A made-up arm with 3 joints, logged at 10 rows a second.
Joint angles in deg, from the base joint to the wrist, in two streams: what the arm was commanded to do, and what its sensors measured. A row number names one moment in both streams.
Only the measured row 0 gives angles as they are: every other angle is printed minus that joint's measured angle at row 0.
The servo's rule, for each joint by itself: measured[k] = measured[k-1] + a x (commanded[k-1-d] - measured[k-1]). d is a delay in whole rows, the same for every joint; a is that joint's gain. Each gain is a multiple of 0.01, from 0.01 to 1. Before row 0 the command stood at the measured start. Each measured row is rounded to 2 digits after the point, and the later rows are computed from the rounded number. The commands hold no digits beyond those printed.
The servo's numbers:
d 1
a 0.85 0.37 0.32
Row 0, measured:
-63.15 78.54 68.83
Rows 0 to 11, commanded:
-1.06 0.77 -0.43
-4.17 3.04 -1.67
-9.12 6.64 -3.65
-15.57 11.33 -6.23
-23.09 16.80 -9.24
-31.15 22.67 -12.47
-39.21 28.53 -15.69
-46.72 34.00 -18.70
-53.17 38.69 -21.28
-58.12 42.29 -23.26
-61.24 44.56 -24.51
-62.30 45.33 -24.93
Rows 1 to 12, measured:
0.00 0.00 0.00
-0.90 0.28 -0.14
-3.68 1.30 -0.63
-8.30 3.28 -1.60
-14.48 6.26 -3.08
-21.80 10.16 -5.05
-29.75 14.79 -7.42
-37.79 19.87 -10.07
-45.38 25.10 -12.83
-52.00 30.13 -15.53
-57.20 34.63 -18.00
-60.63 38.30 -20.08

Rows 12 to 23, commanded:
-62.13 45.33 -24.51
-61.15 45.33 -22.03
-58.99 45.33 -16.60
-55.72 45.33 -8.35
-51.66 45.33 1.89
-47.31 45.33 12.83
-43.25 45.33 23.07
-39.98 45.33 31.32
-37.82 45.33 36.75
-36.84 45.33 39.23
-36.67 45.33 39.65
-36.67 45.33 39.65
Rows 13 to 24, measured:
-62.05 40.90 -21.63
-62.12 42.54 -22.55
-61.30 43.57 -22.38
-59.34 44.22 -20.53
-56.26 44.63 -16.63
-52.35 44.89 -10.70
-48.07 45.05 -3.17
-43.97 45.15 5.23
-40.58 45.22 13.58
-38.23 45.26 20.99
-37.05 45.29 26.83
-36.73 45.30 30.93

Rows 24 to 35, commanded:
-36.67 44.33 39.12
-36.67 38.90 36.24
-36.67 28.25 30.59
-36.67 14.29 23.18
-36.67 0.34 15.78
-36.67 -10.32 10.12
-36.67 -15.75 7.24
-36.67 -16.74 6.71
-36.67 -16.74 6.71
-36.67 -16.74 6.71
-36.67 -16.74 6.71
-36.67 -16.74 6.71
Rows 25 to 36, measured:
-36.68 45.31 33.72
-36.67 44.95 35.45
-36.67 42.71 35.70
-36.67 37.36 34.06
-36.67 28.82 30.58
-36.67 18.28 25.84
-36.67 7.70 20.81
-36.67 -0.98 16.47
-36.67 -6.81 13.35
-36.67 -10.48 11.23
-36.67 -12.80 9.78
-36.67 -14.26 8.80

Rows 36 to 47, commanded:
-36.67 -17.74 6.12
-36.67 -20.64 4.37
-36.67 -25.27 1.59
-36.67 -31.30 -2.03
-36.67 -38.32 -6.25
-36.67 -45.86 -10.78
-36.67 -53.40 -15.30
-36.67 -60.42 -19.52
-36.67 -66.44 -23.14
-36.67 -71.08 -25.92
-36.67 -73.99 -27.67
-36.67 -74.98 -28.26
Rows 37 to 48, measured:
-36.67 -15.18 8.13
-36.67 -16.13 7.49
-36.67 -17.80 6.49
-36.67 -20.56 4.92
-36.67 -24.53 2.70
-36.67 -29.63 -0.16
-36.67 -35.64 -3.56
-36.67 -42.21 -7.32
-36.67 -48.95 -11.22
-36.67 -55.42 -15.03
-36.67 -61.21 -18.51
-36.67 -65.94 -21.44

